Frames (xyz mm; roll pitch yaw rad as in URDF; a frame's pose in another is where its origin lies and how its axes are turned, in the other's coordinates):
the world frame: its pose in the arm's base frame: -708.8 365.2 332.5 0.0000 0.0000 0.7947
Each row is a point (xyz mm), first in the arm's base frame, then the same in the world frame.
Working: the arm's base frame: its pose in the world frame: 235.9 -761.7 -332.5 0.0000 0.0000 -0.7947

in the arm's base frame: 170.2 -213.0 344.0
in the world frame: 203.1 -1032.3 11.5
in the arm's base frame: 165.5 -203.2 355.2
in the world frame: 206.8 -1022.1 22.7
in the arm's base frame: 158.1 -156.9 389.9
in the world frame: 234.7 -984.4 57.4
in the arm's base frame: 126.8 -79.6 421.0
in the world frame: 267.9 -907.9 88.5
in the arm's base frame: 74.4 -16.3 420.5
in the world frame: 276.4 -826.2 88.0
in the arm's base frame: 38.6 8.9 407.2
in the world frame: 269.3 -783.0 74.7
